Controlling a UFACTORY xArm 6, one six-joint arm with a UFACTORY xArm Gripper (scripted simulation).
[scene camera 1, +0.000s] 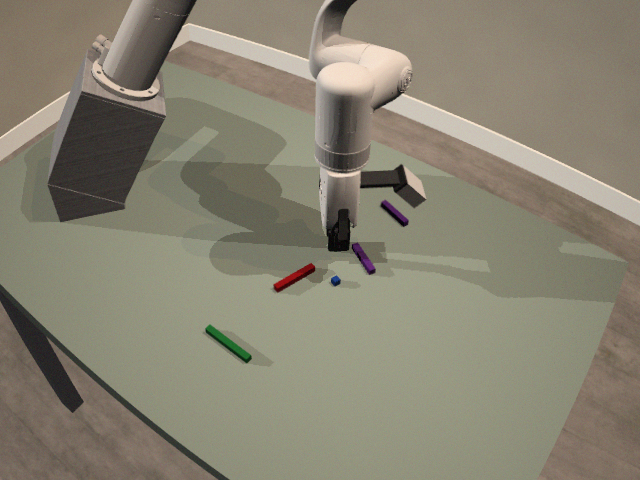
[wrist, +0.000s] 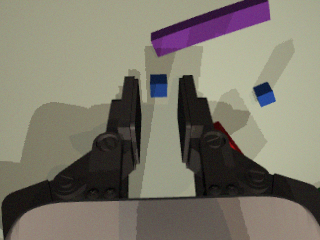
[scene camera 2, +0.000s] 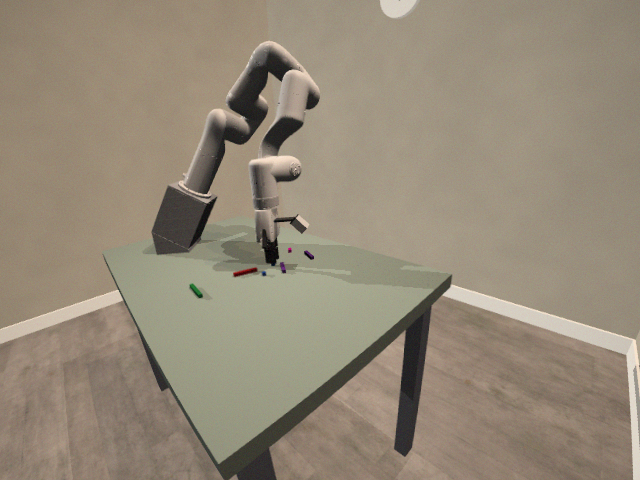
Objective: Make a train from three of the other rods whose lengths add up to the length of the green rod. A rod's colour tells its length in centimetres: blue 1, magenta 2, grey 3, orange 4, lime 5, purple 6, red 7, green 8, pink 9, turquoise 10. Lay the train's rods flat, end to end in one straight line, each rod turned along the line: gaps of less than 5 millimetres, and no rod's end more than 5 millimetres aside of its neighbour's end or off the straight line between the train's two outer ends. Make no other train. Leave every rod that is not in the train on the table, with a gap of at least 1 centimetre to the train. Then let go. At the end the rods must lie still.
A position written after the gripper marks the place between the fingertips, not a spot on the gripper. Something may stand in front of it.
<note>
In view: the gripper (scene camera 1: pixel 337 242).
The gripper is seen too in the wrist view (wrist: pixel 158 95) and in scene camera 2 (scene camera 2: pixel 272 261).
</note>
